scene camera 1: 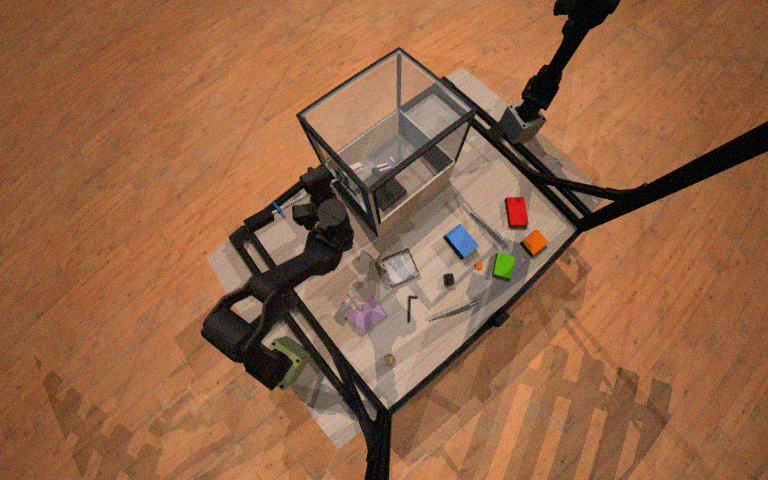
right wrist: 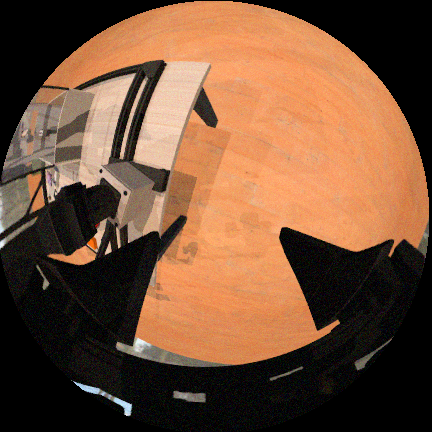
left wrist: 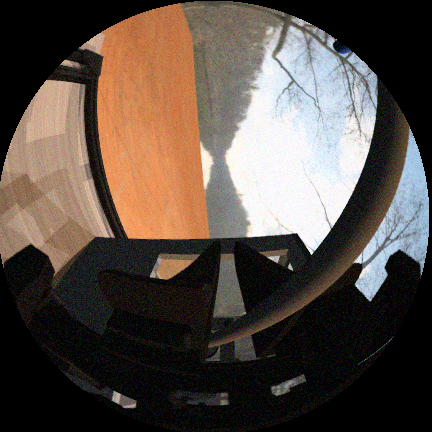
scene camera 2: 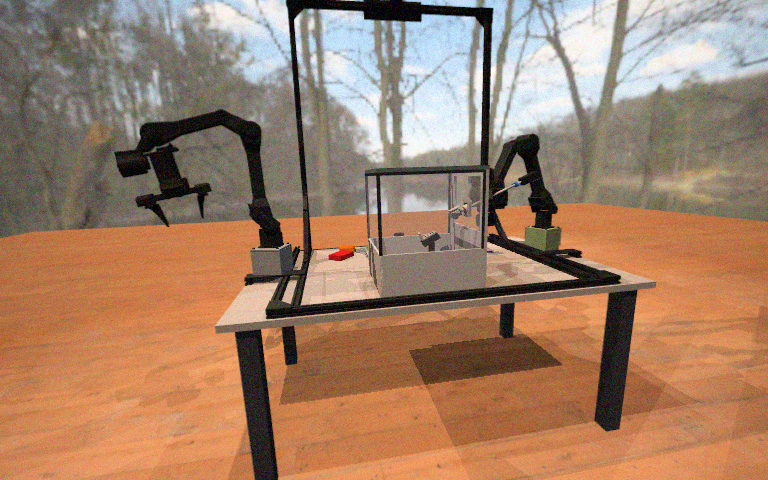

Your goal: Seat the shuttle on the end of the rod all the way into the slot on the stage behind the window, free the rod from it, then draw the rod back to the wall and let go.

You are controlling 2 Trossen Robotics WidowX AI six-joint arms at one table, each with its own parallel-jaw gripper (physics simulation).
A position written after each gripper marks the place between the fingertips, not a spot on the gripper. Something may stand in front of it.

Observation:
The right gripper (scene camera 2: 186, 222) is open and holds nothing. On the table rests a framed plate (scene camera 1: 400, 266). Further things: the left gripper (scene camera 1: 309, 169), a glass-walled box (scene camera 1: 393, 132) and a rod (left wrist: 375, 188).
The left gripper also shows in the left wrist view (left wrist: 226, 246). The right gripper shows as well in the right wrist view (right wrist: 221, 235). The glass-walled box is seen too in the right wrist view (right wrist: 56, 138), in the left wrist view (left wrist: 78, 289) and in scene camera 2 (scene camera 2: 427, 227). The left wrist view does not show the framed plate: it is out of frame. Scene camera 2 does not show the framed plate, which is behind the glass-walled box.

